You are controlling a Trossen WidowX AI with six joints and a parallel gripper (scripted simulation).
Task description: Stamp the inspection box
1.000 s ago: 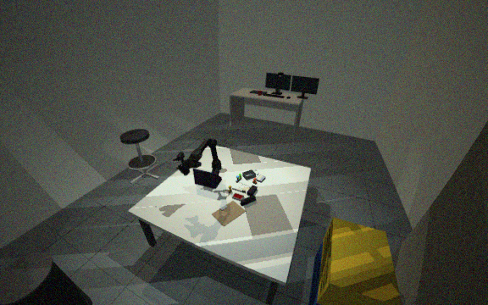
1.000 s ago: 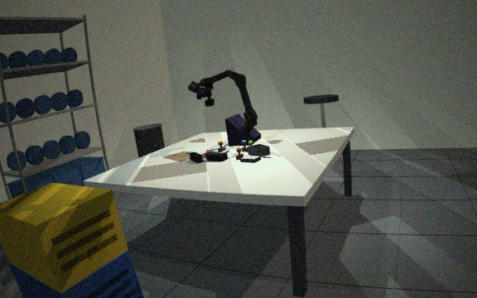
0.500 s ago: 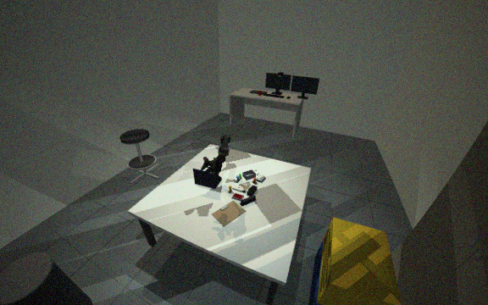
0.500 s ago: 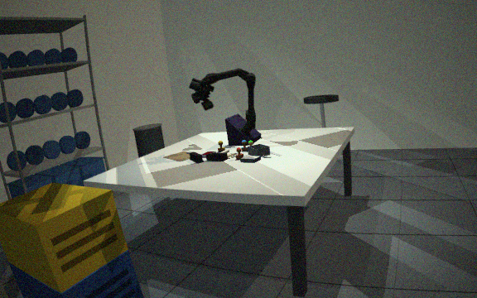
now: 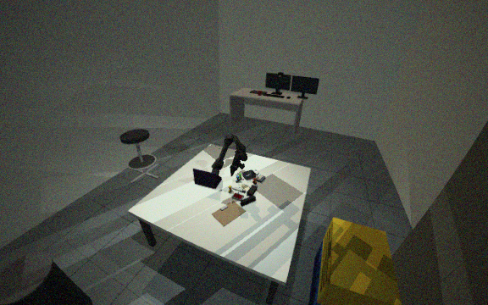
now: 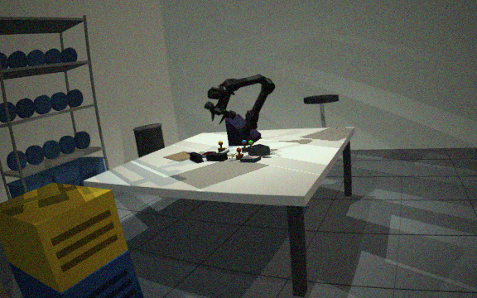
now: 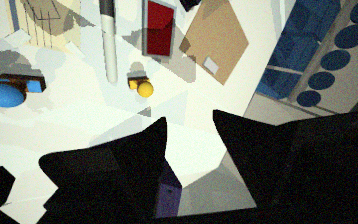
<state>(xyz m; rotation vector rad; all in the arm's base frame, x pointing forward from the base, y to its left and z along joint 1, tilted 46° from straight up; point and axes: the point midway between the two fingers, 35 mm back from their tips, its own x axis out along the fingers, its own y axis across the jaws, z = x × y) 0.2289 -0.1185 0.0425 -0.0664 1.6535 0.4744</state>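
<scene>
Now: gripper tip 21 cm to the right of the green stamp, 16 cm above it and 1 cm past it. The rest, counted from my gripper tip: yellow-knobbed stamp 16 cm below, 2 cm behind; red ink pad 18 cm below, 8 cm ahead, 4 cm to the right; marker 18 cm below, 7 cm ahead, 4 cm to the left.
</scene>
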